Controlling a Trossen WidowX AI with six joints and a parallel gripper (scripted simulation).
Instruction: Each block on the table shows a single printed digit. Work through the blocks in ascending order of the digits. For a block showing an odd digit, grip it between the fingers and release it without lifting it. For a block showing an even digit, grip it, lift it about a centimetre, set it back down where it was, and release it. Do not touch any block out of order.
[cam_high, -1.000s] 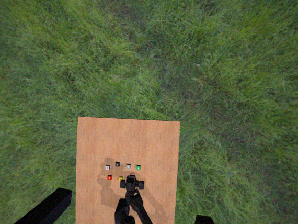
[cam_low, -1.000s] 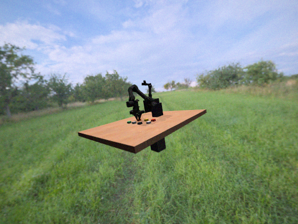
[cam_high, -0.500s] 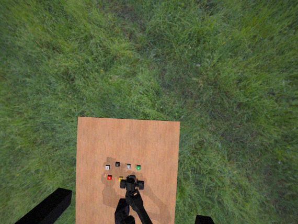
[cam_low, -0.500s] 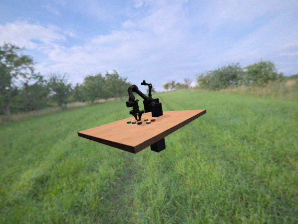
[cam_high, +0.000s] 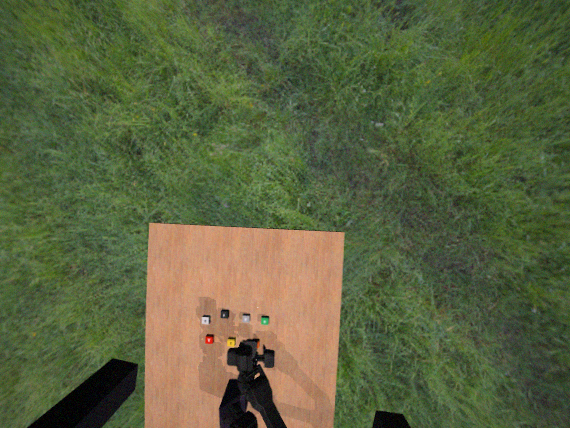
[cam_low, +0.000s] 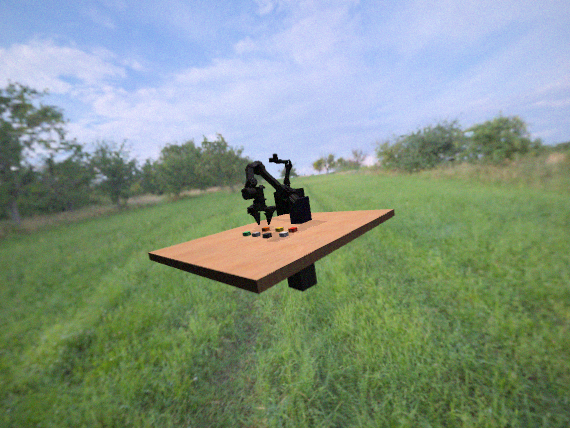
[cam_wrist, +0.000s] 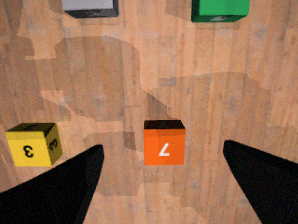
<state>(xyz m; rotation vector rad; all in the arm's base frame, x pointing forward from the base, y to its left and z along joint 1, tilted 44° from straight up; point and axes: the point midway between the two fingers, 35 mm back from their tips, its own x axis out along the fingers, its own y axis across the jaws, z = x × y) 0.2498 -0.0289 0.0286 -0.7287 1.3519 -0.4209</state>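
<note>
The orange block is 10 mm behind my gripper tip and 30 mm below it. Also, from my gripper tip: grey block (100 mm ahead, 60 mm to the left, 30 mm below); then yellow block (20 mm behind, 110 mm to the left, 30 mm below); then green block (100 mm ahead, 30 mm to the right, 30 mm below).
</note>
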